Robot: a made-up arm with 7 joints. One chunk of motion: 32 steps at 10 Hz.
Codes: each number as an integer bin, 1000 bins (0 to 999) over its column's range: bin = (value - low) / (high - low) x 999, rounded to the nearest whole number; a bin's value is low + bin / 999 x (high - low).
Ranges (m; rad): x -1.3..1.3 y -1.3..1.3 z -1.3..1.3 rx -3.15..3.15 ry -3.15..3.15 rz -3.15..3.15
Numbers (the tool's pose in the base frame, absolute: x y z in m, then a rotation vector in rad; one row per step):
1: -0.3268 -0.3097 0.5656 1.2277 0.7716 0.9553
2: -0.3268 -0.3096 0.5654 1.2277 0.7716 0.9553
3: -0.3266 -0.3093 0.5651 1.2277 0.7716 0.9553
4: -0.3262 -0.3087 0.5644 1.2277 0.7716 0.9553
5: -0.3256 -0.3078 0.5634 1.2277 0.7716 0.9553
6: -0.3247 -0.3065 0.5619 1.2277 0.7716 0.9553
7: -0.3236 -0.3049 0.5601 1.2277 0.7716 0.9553
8: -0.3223 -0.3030 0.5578 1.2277 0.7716 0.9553
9: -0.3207 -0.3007 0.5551 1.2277 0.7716 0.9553
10: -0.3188 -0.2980 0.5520 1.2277 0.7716 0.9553
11: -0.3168 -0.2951 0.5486 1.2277 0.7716 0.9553
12: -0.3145 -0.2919 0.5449 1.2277 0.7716 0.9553
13: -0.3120 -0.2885 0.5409 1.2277 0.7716 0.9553
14: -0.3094 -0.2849 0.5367 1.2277 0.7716 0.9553
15: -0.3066 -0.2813 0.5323 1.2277 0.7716 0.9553
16: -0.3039 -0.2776 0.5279 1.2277 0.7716 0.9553
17: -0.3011 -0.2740 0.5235 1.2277 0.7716 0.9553
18: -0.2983 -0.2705 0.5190 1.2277 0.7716 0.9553
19: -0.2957 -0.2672 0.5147 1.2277 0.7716 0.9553
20: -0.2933 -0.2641 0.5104 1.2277 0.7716 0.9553
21: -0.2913 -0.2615 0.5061 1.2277 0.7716 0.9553
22: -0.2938 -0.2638 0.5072 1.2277 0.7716 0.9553
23: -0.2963 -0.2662 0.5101 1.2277 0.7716 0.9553
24: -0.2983 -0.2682 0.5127 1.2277 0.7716 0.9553
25: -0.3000 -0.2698 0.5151 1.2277 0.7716 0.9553
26: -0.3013 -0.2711 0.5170 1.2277 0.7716 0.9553
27: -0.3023 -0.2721 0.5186 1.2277 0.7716 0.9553
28: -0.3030 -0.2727 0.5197 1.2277 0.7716 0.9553
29: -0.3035 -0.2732 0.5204 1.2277 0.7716 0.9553
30: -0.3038 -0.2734 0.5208 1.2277 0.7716 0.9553
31: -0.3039 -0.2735 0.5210 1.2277 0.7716 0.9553
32: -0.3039 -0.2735 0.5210 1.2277 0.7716 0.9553
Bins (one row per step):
1: 374 381 717 694 622 651
2: 374 381 717 694 622 651
3: 374 381 717 694 622 651
4: 374 381 716 694 622 651
5: 374 381 716 694 622 651
6: 375 382 715 694 622 651
7: 375 382 715 694 622 651
8: 376 383 714 694 622 651
9: 376 384 713 694 622 651
10: 377 385 712 694 622 651
11: 378 386 710 694 622 651
12: 379 387 709 694 622 651
13: 380 389 707 694 622 651
14: 381 390 706 694 622 651
15: 382 391 704 694 622 651
16: 383 393 702 694 622 651
17: 384 394 701 694 622 651
18: 385 396 699 694 622 651
19: 386 397 697 694 622 651
20: 387 398 696 694 622 651
21: 388 399 694 694 622 651
22: 387 398 694 694 622 651
23: 386 397 695 694 622 651
24: 385 396 696 694 622 651
25: 384 396 697 694 622 651
26: 384 395 698 694 622 651
27: 383 395 699 694 622 651
28: 383 395 699 694 622 651
29: 383 395 699 694 622 651
30: 383 394 700 694 622 651
31: 383 394 700 694 622 651
32: 383 394 700 694 622 651

